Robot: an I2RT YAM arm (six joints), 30 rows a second.
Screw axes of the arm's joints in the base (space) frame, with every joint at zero. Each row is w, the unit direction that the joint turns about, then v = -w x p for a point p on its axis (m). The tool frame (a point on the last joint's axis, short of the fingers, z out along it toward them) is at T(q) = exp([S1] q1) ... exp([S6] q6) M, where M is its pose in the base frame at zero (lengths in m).
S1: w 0 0 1 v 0 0 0
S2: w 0 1 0 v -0.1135 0 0.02
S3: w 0 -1 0 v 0.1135 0 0.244
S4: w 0 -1 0 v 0.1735 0 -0.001
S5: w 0 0 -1 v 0 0.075 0
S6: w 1 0 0 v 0 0.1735 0
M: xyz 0.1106 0 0.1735 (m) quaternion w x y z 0.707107 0 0.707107 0
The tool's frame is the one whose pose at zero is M.
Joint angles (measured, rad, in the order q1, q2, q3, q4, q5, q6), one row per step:
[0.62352, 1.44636, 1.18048, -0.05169, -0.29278, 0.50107]
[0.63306, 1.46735, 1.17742, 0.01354, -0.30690, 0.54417]
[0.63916, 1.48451, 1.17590, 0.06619, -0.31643, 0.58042]
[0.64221, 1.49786, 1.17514, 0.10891, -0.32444, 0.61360]
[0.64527, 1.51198, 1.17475, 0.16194, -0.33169, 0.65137]
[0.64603, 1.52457, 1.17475, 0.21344, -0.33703, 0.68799]
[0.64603, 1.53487, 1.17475, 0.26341, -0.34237, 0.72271]
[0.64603, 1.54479, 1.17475, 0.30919, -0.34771, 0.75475]
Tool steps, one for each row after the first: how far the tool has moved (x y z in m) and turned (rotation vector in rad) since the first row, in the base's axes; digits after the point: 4 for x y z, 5 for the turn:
[0.0029, 0.0068, -0.0011, 0.05192, 0.00256, 0.01099]
[0.0055, 0.0117, -0.0018, 0.09429, 0.00538, 0.01743]
[0.0077, 0.0151, -0.0021, 0.13122, 0.01009, 0.02103]
[0.0102, 0.0186, -0.0014, 0.17621, 0.01066, 0.02446]
[0.0128, 0.0211, -0.0002, 0.22033, 0.00977, 0.02541]
[0.0149, 0.0230, 0.0015, 0.26366, 0.00691, 0.02741]
[0.0168, 0.0247, 0.0030, 0.30303, 0.00515, 0.03071]

